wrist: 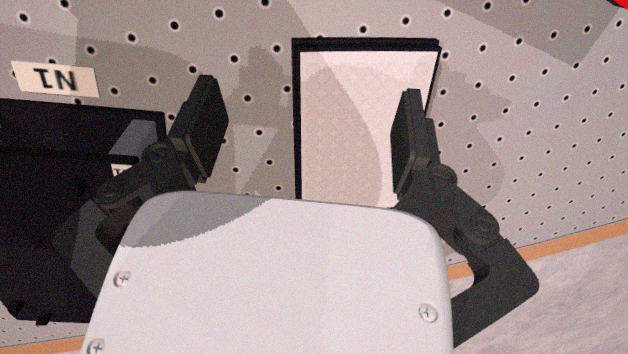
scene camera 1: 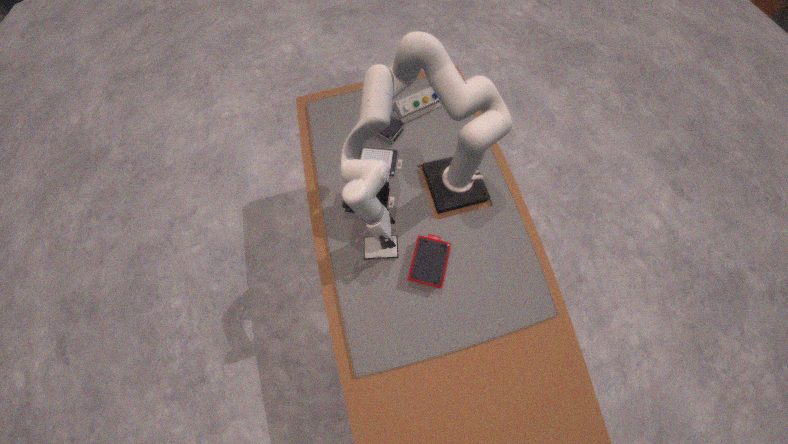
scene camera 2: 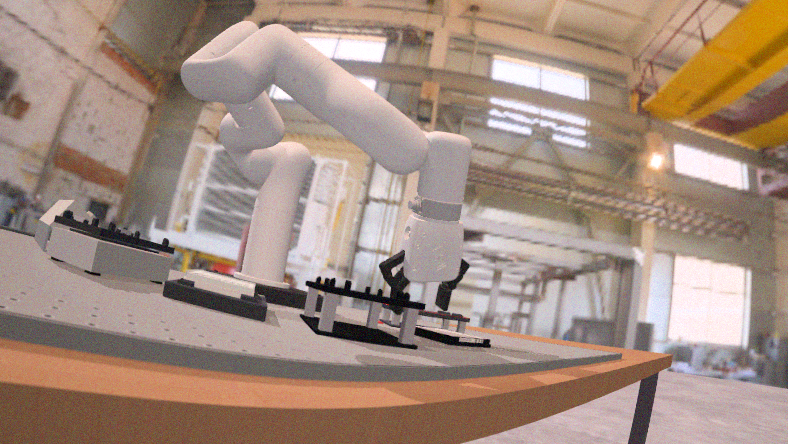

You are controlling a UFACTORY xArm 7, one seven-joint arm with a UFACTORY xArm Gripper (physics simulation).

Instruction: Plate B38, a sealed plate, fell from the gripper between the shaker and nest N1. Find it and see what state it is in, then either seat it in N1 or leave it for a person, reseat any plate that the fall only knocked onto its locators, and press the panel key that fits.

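Seen in the pictures: gripper, fingertip midpoint: (wrist: 308,103) (scene camera 1: 391,234); arm's base, origin of the base link: (scene camera 1: 457,178) (scene camera 2: 261,282).
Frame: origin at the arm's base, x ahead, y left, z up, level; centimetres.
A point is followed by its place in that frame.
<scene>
A plate with a pale top and black rim (scene camera 1: 377,253) {y 27.8, x 33.6, z -1.4 cm} (scene camera 2: 458,336) {y 23.5, x 37.3, z -1.5 cm} (wrist: 340,120) {y 23.9, x 30.5, z -1.4 cm} lies flat, pale side up, on the grey perforated mat beside nest N1; no label readable as B38 shows. Its near end is hidden in the wrist view. My gripper (scene camera 1: 389,241) {y 21.7, x 27.9, z 1.5 cm} (scene camera 2: 420,306) {y 21.7, x 27.9, z 1.5 cm} (wrist: 308,103) {y 21.7, x 27.9, z 1.5 cm} is open and empty above it, off-centre: one finger overlaps the plate, the other is over bare mat towards N1. Nest N1 (scene camera 1: 384,194) {y 6.3, x 29.7, z 2.8 cm} (scene camera 2: 363,293) {y 2.7, x 44.5, z 2.6 cm} (wrist: 45,200) {y 7.7, x 31.8, z 2.8 cm} is a raised black platform on grey posts. The key panel (scene camera 1: 410,105) {y -35.2, x 17.2, z 4.3 cm} has white, green, yellow and blue keys.
A red-edged dark tray (scene camera 1: 430,261) {y 32.3, x 14.8, z 1.1 cm} stands close beside the pale plate. Past N1, a white plate (scene camera 1: 378,156) {y -12.0, x 31.5, z 0.6 cm} (scene camera 2: 220,282) {y -12.4, x 38.7, z 0.2 cm} sits on a low black nest (scene camera 2: 212,300) {y -13.1, x 40.4, z -1.9 cm}. A grey box with a black pegged top (scene camera 2: 118,253) {y -25.6, x 34.3, z 0.2 cm} stands farther along. The arm partly covers this row from above.
</scene>
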